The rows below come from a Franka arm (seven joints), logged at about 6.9 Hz.
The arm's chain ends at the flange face. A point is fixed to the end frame.
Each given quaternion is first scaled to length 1.
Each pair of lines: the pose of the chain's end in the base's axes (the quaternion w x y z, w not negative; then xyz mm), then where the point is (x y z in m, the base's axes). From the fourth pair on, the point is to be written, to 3 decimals.
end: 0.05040 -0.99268 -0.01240 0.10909 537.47 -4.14 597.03
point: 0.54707 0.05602 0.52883
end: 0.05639 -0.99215 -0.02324 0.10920 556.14 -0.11 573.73
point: 0.56455 0.06121 0.50640
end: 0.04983 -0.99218 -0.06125 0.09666 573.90 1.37 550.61
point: 0.57966 0.06294 0.48324
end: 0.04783 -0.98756 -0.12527 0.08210 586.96 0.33 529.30
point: 0.587 0.063 0.463
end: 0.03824 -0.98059 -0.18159 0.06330 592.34 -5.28 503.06
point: 0.588 0.057 0.436
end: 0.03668 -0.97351 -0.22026 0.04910 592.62 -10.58 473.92
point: 0.586 0.052 0.407
